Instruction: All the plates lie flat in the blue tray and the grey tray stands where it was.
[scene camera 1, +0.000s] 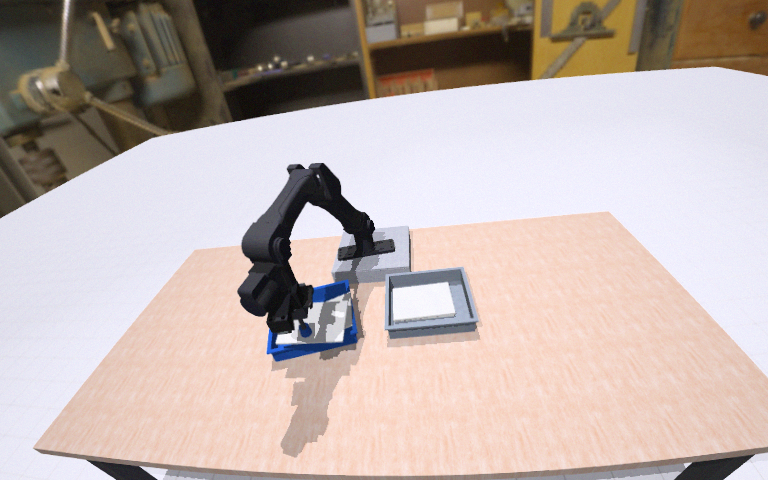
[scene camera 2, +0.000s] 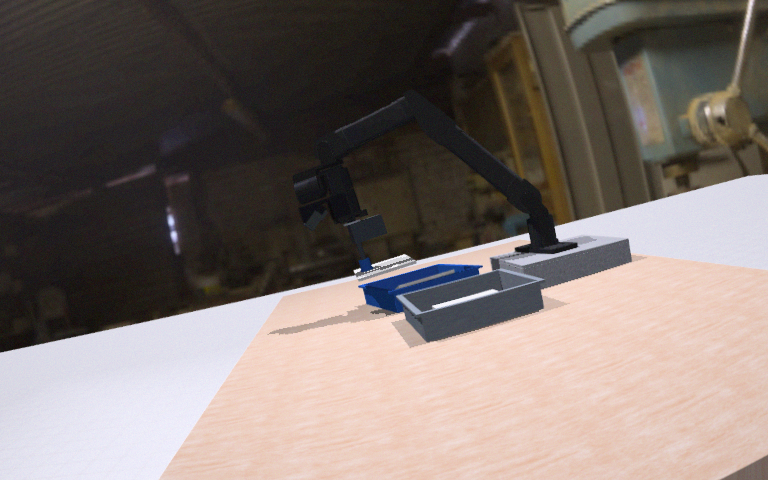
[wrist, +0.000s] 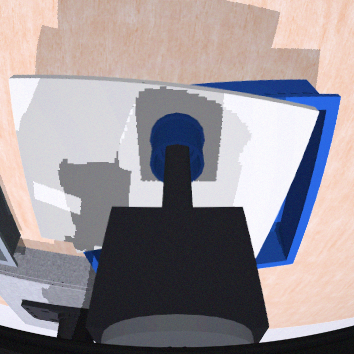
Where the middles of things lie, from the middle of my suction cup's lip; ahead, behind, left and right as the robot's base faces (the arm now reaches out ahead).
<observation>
I see my suction cup 12 cm past the blue tray (scene camera 2: 381, 293), 1 cm to the left of it and 8 cm above it. From my suction cup the other things lie so: grey tray (scene camera 2: 518, 294) (11 cm behind, 33 cm to the left, 8 cm below).
</observation>
